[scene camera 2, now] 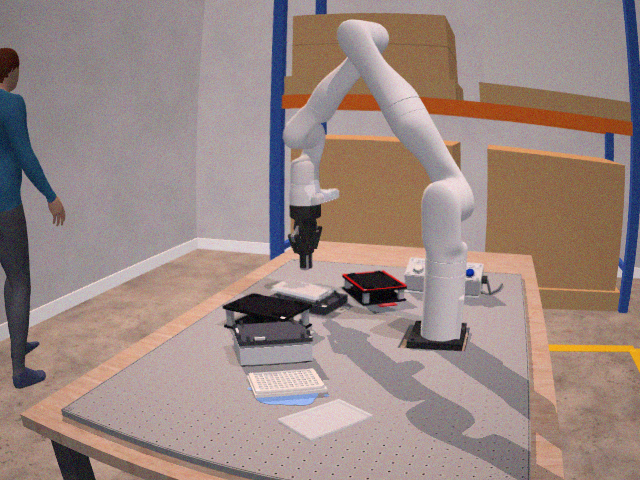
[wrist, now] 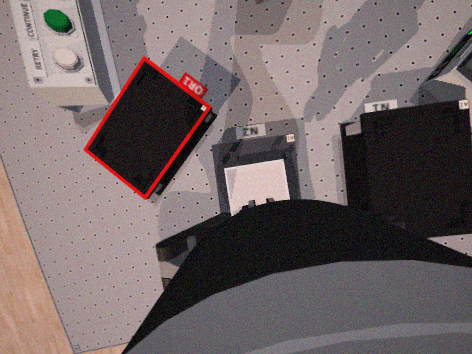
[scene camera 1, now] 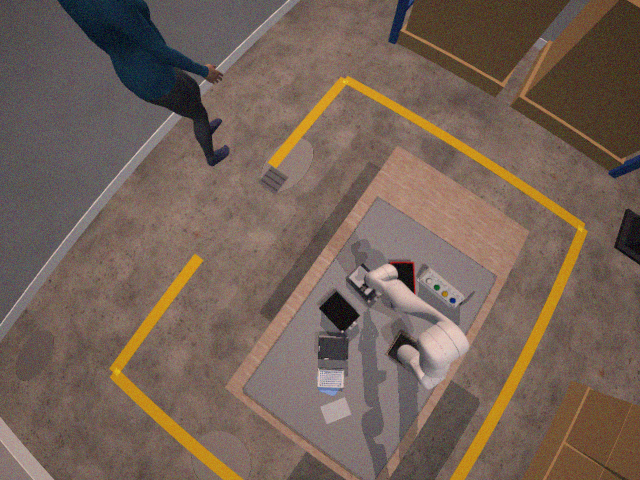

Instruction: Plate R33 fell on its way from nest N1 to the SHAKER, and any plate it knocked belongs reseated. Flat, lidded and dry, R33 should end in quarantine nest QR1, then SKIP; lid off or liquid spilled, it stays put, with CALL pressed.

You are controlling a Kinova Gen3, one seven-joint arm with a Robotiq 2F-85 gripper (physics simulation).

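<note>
A white well plate, its label unreadable, lies uncovered on a blue liquid patch. A clear lid lies apart from it. A white-topped plate is at nest N2; it looks off-centre, and I cannot tell if it is seated. My gripper is shut and empty above N2; its fingertips are hidden in the wrist view. Black nest N1 and red-rimmed QR1 hold no plate.
The grey SHAKER stands between N1 and the uncovered plate. The button box stands beyond QR1, with a blue button. A person stands beside the work area.
</note>
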